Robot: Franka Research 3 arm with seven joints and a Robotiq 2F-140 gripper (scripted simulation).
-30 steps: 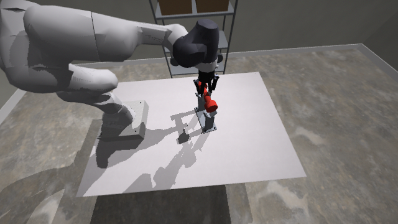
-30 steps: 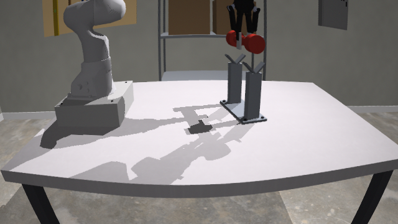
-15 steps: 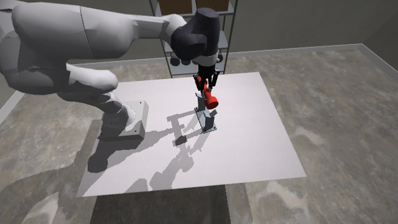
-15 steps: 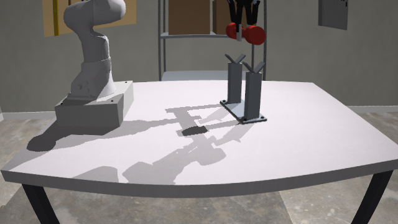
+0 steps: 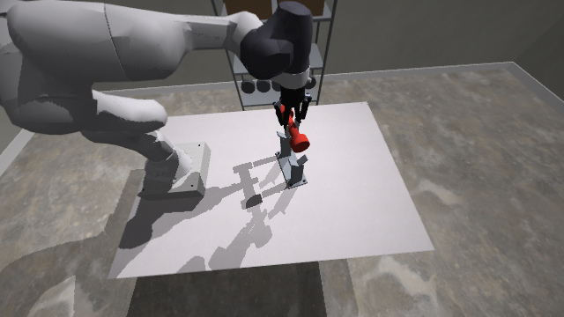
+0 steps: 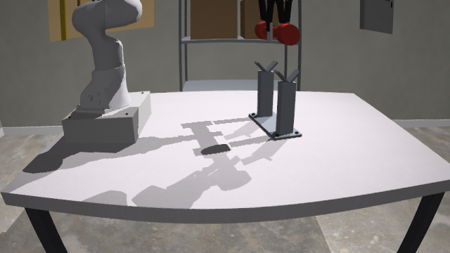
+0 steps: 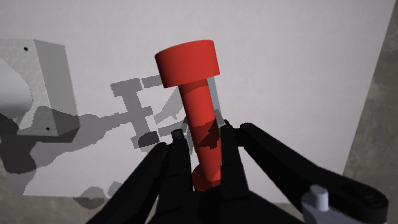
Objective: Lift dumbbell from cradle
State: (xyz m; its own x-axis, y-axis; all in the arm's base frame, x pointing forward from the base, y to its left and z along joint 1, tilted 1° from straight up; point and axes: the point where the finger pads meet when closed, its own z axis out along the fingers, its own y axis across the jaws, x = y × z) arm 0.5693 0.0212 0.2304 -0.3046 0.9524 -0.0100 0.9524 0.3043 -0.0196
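The red dumbbell lies right at my hand. Round my hand: grey cradle 23 cm below.
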